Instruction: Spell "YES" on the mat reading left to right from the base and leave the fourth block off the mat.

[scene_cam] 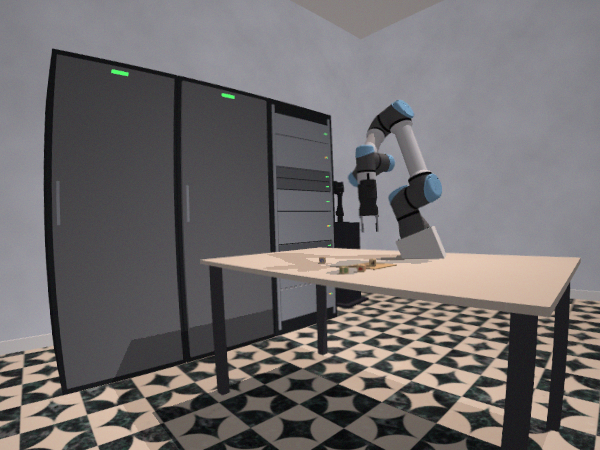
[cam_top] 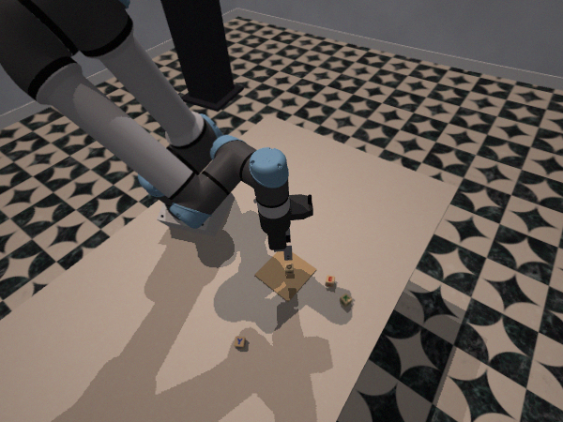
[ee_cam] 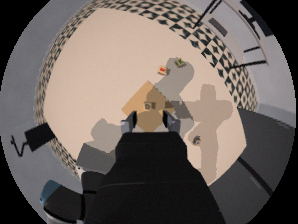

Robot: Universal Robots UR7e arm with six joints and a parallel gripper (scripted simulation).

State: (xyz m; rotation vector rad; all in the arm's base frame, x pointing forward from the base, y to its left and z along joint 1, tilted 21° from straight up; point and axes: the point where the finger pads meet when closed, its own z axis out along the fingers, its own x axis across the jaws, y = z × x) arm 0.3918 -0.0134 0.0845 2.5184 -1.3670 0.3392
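Right now the S block is 1 cm to the left of my hand and 14 cm below it. Round my hand: mat: 1 cm behind, 15 cm below.
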